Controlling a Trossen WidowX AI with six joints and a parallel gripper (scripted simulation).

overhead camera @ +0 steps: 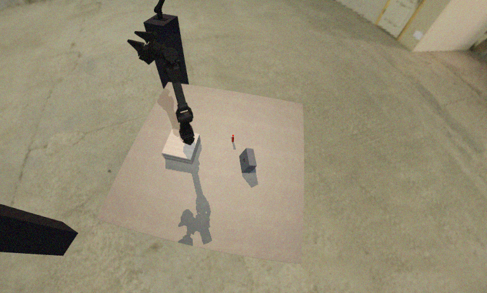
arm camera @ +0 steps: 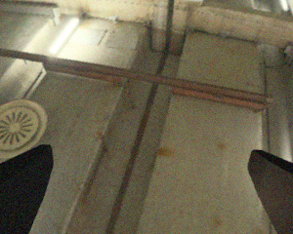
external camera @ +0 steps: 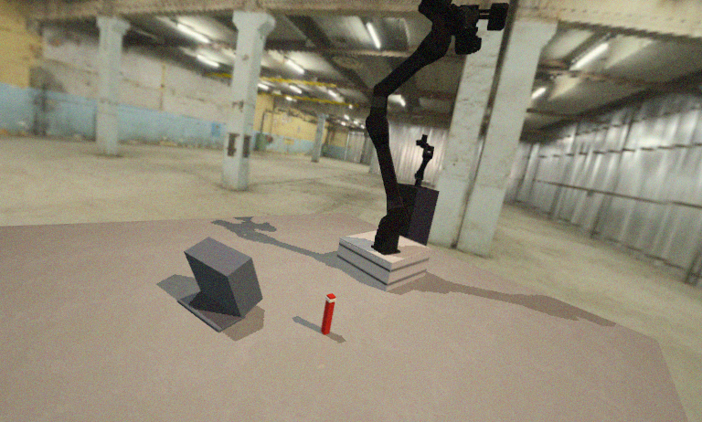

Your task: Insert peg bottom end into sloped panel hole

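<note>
Right now my gripper tip is 45 cm short of the red square peg, 17 cm to the right of it and 76 cm above it. The rest, counted from my gripper tip: grey sloped panel: 61 cm ahead, 2 cm to the left, 75 cm below.
</note>
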